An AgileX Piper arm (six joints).
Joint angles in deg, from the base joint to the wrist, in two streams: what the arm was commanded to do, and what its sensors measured. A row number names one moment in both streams.
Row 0, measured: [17.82, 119.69, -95.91, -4.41, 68.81, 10.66]
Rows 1 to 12, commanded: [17.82, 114.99, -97.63, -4.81, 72.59, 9.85]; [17.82, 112.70, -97.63, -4.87, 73.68, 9.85]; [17.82, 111.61, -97.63, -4.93, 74.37, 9.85]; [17.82, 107.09, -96.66, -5.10, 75.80, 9.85]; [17.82, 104.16, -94.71, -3.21, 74.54, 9.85]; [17.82, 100.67, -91.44, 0.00, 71.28, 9.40]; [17.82, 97.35, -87.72, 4.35, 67.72, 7.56]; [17.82, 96.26, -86.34, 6.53, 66.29, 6.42]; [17.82, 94.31, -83.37, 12.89, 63.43, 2.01]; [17.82, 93.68, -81.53, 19.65, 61.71, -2.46]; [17.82, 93.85, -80.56, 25.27, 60.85, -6.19]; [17.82, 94.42, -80.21, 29.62, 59.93, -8.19]
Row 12, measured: [17.82, 94.02, -81.30, 22.57, 62.17, -3.50]
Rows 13 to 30, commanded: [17.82, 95.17, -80.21, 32.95, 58.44, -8.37]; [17.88, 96.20, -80.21, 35.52, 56.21, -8.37]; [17.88, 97.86, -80.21, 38.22, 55.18, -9.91]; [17.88, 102.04, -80.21, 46.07, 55.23, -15.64]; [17.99, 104.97, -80.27, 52.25, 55.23, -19.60]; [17.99, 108.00, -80.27, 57.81, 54.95, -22.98]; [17.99, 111.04, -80.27, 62.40, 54.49, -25.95]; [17.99, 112.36, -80.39, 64.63, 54.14, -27.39]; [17.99, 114.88, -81.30, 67.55, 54.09, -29.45]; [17.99, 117.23, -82.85, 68.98, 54.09, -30.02]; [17.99, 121.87, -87.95, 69.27, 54.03, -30.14]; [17.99, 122.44, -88.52, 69.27, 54.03, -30.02]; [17.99, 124.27, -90.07, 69.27, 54.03, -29.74]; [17.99, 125.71, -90.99, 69.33, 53.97, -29.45]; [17.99, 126.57, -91.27, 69.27, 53.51, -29.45]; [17.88, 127.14, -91.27, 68.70, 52.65, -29.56]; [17.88, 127.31, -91.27, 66.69, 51.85, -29.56]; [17.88, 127.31, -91.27, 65.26, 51.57, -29.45]
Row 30, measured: [17.82, 127.20, -90.70, 67.55, 52.20, -29.05]
